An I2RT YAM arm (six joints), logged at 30 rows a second.
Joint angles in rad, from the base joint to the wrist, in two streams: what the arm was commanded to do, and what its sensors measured. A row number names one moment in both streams.
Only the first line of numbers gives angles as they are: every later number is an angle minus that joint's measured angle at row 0.
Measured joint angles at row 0:
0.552 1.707 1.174 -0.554 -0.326 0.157
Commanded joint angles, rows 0 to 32:
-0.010 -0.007 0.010 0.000 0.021 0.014
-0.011 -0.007 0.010 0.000 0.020 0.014
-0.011 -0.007 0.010 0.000 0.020 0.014
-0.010 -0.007 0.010 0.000 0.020 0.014
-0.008 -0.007 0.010 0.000 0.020 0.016
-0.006 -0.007 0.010 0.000 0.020 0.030
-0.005 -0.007 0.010 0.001 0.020 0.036
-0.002 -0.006 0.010 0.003 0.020 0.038
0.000 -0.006 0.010 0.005 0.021 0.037
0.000 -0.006 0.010 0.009 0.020 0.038
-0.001 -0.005 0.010 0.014 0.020 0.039
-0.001 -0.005 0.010 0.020 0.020 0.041
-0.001 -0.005 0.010 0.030 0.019 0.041
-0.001 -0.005 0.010 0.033 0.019 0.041
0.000 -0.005 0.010 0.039 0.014 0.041
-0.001 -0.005 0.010 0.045 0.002 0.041
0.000 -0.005 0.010 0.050 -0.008 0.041
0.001 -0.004 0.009 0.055 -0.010 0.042
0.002 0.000 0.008 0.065 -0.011 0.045
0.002 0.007 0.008 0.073 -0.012 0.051
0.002 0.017 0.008 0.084 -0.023 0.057
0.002 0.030 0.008 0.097 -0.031 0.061
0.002 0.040 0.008 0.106 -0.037 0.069
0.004 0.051 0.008 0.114 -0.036 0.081
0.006 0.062 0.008 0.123 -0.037 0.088
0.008 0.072 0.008 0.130 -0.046 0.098
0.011 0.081 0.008 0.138 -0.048 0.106
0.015 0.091 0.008 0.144 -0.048 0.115
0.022 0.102 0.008 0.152 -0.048 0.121
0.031 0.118 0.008 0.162 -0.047 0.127
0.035 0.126 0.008 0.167 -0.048 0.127
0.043 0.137 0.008 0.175 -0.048 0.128
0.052 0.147 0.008 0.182 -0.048 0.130
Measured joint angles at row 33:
0.025 0.115 0.000 0.171 -0.030 0.101
